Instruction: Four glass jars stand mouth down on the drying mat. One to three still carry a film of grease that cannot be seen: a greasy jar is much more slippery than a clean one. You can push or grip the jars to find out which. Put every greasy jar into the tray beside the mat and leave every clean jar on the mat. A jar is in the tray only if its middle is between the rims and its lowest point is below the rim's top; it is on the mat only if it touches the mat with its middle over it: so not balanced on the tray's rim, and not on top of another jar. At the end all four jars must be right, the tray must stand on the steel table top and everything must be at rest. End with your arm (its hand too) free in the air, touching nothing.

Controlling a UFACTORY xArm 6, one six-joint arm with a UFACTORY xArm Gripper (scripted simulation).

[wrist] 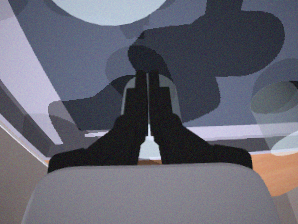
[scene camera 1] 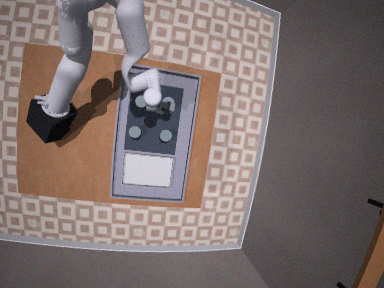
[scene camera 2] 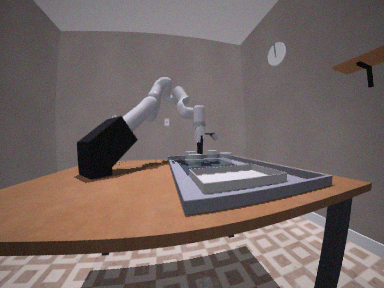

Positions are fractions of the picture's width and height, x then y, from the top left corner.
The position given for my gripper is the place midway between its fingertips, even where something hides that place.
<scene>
I see my gripper (wrist: 0.50, 0.38), a white tray (scene camera 2: 0.62, 0.61), a dark drying mat (scene camera 1: 0.39, 0.43) and a steel table top (scene camera 2: 0.50, 0.66).
The white tray also shows in scene camera 1 (scene camera 1: 0.36, 0.59). The dark drying mat also shows in the wrist view (wrist: 0.73, 0.28). The wrist view misses the white tray: it is out of frame.
</scene>
